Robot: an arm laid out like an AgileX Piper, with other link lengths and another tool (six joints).
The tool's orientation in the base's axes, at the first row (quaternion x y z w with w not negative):
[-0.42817 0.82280 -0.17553 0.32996]
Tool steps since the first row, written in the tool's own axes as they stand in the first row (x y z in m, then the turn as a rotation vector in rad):
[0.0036 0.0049 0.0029 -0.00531 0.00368 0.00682]
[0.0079 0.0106 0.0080 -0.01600 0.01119 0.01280]
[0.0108 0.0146 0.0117 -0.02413 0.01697 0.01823]
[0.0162 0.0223 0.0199 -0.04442 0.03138 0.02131]
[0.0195 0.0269 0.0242 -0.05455 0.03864 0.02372]
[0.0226 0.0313 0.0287 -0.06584 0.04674 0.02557]
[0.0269 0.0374 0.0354 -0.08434 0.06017 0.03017]
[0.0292 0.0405 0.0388 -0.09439 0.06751 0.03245]
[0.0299 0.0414 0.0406 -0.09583 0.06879 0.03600]
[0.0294 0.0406 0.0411 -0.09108 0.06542 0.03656]
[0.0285 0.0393 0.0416 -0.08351 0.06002 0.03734]
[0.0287 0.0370 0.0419 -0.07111 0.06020 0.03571]
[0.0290 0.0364 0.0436 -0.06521 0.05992 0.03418]
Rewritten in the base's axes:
[-0.0024 -0.0002 -0.0063 0.00477 0.00642 -0.00493]
[-0.0040 -0.0005 -0.0149 0.00894 0.01944 -0.00934]
[-0.0050 -0.0006 -0.0210 0.01268 0.02938 -0.01336]
[-0.0061 -0.0007 -0.0334 0.01476 0.05425 -0.01585]
[-0.0072 -0.0008 -0.0405 0.01637 0.06670 -0.01775]
[-0.0079 -0.0008 -0.0474 0.01757 0.08058 -0.01928]
[-0.0087 -0.0009 -0.0574 0.02054 0.10341 -0.02301]
[-0.0091 -0.0010 -0.0626 0.02198 0.11583 -0.02490]
[-0.0087 -0.0011 -0.0647 0.02429 0.11772 -0.02762]
[-0.0076 -0.0012 -0.0644 0.02468 0.11190 -0.02796]
[-0.0061 -0.0012 -0.0636 0.02526 0.10259 -0.02841]
[-0.0047 -0.0027 -0.0626 0.01887 0.09253 -0.03221]
[-0.0033 -0.0033 -0.0636 0.01552 0.08754 -0.03326]

